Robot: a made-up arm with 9 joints. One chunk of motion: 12 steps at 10 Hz.
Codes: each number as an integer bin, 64 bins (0 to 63) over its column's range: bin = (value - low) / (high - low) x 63, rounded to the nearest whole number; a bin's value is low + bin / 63 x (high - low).
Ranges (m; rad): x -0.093..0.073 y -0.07..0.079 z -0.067..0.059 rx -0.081..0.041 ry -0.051..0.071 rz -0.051..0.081
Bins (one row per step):
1: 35 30 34 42 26 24
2: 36 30 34 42 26 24
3: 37 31 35 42 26 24
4: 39 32 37 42 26 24
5: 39 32 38 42 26 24
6: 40 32 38 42 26 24
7: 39 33 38 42 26 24
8: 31 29 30 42 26 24
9: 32 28 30 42 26 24
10: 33 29 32 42 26 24
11: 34 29 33 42 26 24
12: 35 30 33 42 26 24
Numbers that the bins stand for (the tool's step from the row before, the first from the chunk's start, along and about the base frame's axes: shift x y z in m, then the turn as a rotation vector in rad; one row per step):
1: -0.00078 0.00095 0.00100 0.00033 -0.00065 -0.00071
2: 0.00186 0.00095 0.00100 0.00033 -0.00065 -0.00071
3: 0.00449 0.00332 0.00300 0.00033 -0.00065 -0.00071
4: 0.00976 0.00568 0.00700 0.00033 -0.00065 -0.00071
5: 0.00976 0.00568 0.00900 0.00033 -0.00065 -0.00071
6: 0.01240 0.00568 0.00900 0.00033 -0.00065 -0.00071
7: 0.00976 0.00805 0.00900 0.00033 -0.00065 -0.00071
8: -0.01132 -0.00141 -0.00700 0.00033 -0.00065 -0.00071
9: -0.00868 -0.00378 -0.00700 0.00033 -0.00065 -0.00071
10: -0.00605 -0.00141 -0.00300 0.00033 -0.00065 -0.00071
11: -0.00341 -0.00141 -0.00100 0.00033 -0.00065 -0.00071
12: -0.00078 0.00095 -0.00100 0.00033 -0.00065 -0.00071

